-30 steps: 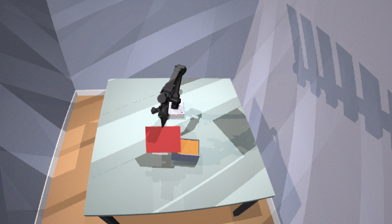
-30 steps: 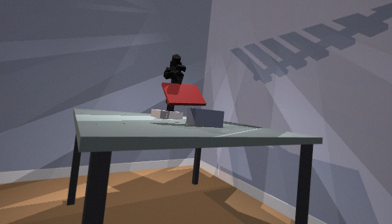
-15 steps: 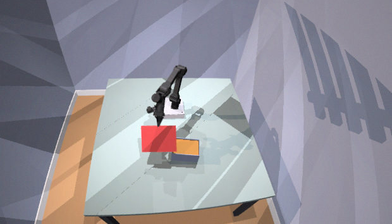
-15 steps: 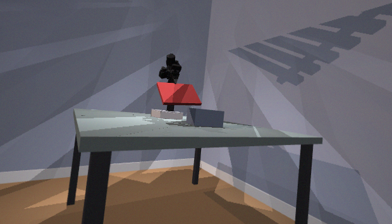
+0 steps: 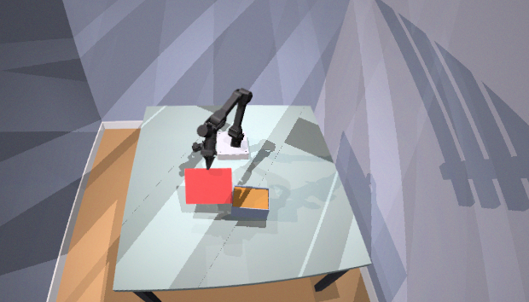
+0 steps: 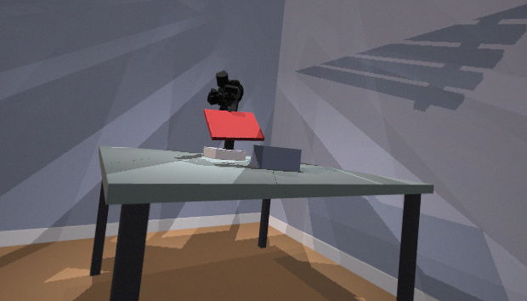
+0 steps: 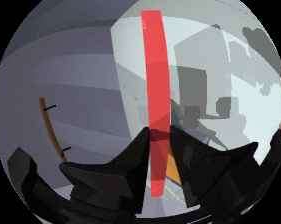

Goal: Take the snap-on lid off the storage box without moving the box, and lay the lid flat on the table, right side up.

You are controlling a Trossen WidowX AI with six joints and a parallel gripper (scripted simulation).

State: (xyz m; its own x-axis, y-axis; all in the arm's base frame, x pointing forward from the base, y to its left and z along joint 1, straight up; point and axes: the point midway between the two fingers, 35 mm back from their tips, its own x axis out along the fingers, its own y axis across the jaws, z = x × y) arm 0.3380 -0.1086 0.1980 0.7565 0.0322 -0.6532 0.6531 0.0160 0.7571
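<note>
My gripper tip is 60 mm short of the red lid, 10 mm to the right of it and 50 mm above it. Also, from my gripper tip: grey storage box: 50 mm ahead, 230 mm to the left, 180 mm below.
</note>
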